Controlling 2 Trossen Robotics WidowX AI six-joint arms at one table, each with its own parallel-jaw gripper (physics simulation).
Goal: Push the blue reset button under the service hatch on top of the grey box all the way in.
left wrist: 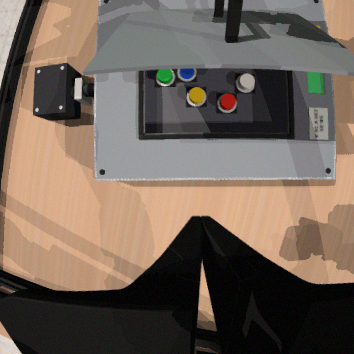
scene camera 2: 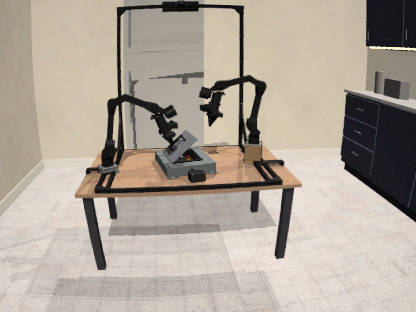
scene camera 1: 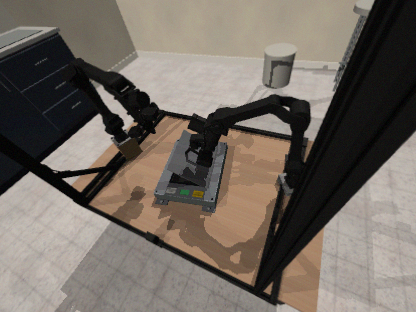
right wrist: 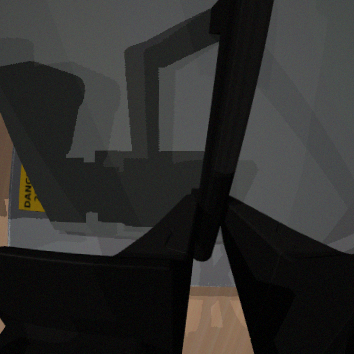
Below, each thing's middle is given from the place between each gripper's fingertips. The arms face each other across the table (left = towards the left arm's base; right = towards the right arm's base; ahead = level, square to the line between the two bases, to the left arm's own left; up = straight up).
Scene:
Right now my right hand is 10 mm past the service hatch [right wrist: 117, 117], 40 mm to the right of it and 20 mm above it.
I see the service hatch 180 mm to the right of my left hand, 120 mm below it and 10 mm behind it.

